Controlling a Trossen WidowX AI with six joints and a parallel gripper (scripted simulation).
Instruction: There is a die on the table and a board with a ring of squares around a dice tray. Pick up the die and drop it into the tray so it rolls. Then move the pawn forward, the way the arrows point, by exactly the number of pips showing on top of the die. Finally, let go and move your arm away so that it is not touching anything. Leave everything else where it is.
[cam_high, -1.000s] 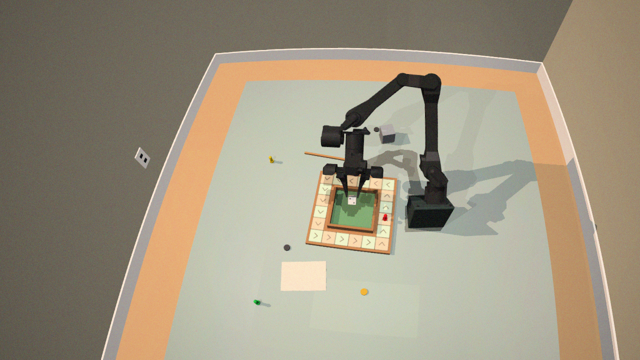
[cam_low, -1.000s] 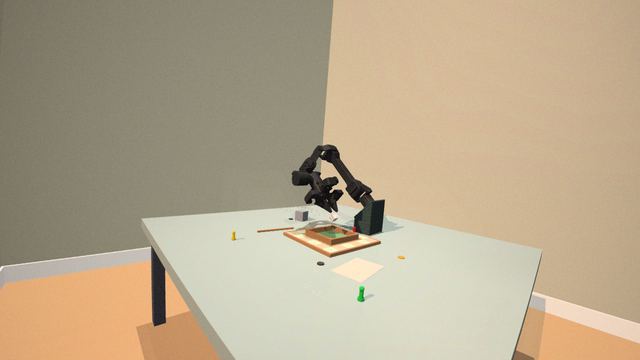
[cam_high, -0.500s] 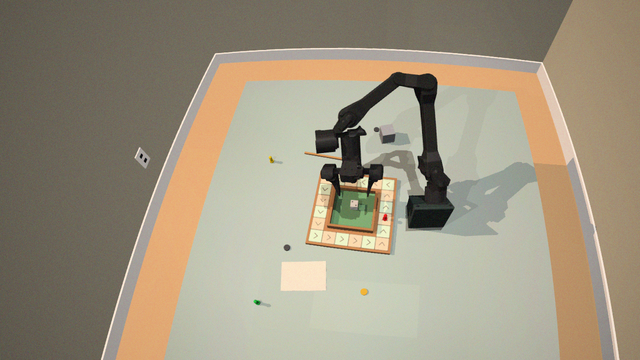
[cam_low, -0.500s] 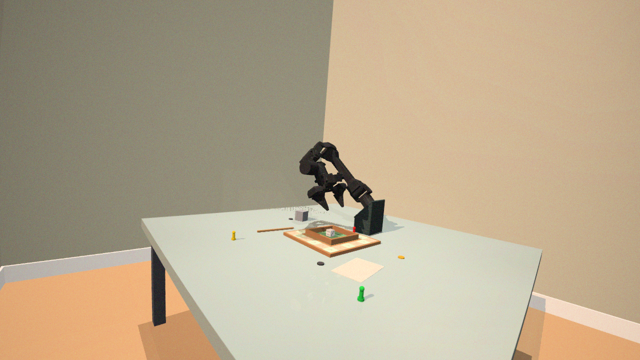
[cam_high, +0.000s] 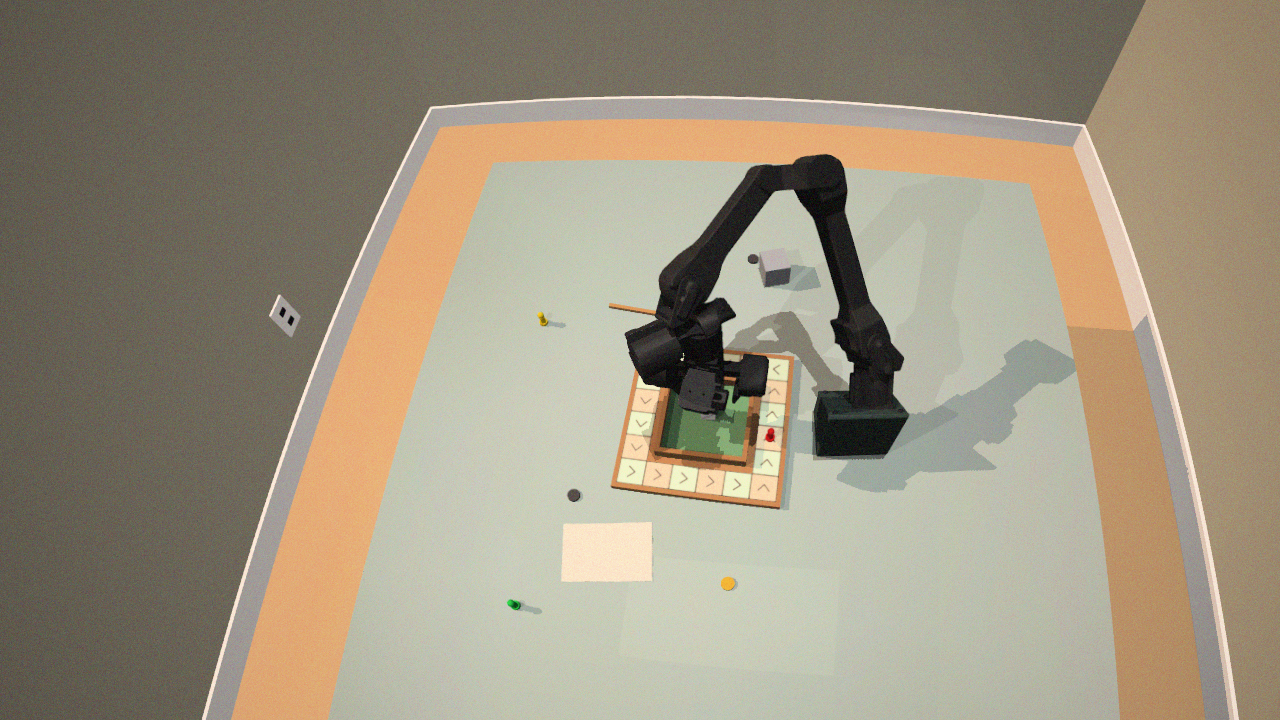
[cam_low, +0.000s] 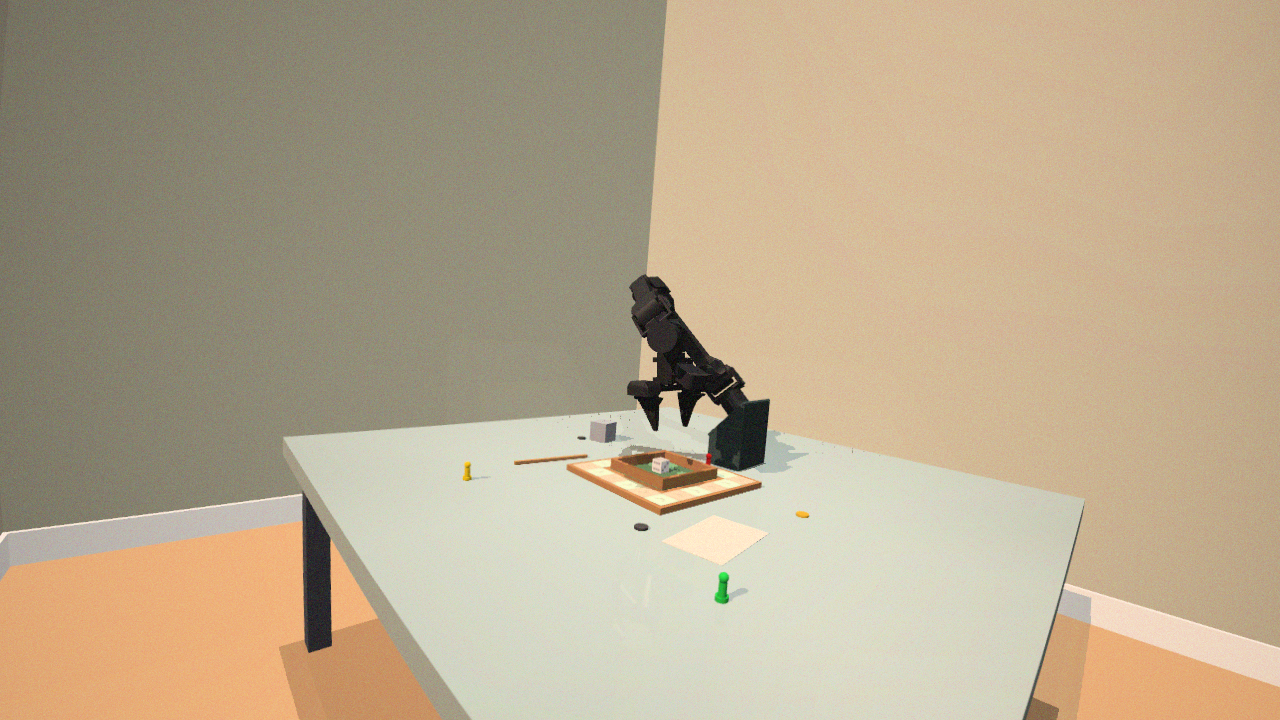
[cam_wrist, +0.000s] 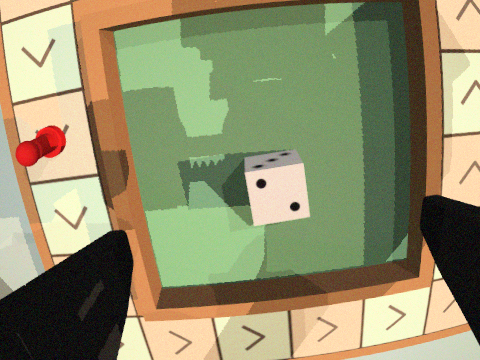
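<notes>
Right now my gripper tip is 11 cm past the red pawn, 8 cm above it and 2 cm to the right of it. Also, from my gripper tip: wooden stick: 22 cm to the right, 13 cm ahead, 10 cm below; green dice tray: 10 cm below, 1 cm ahead; white die: 8 cm below, 2 cm to the right.
</notes>
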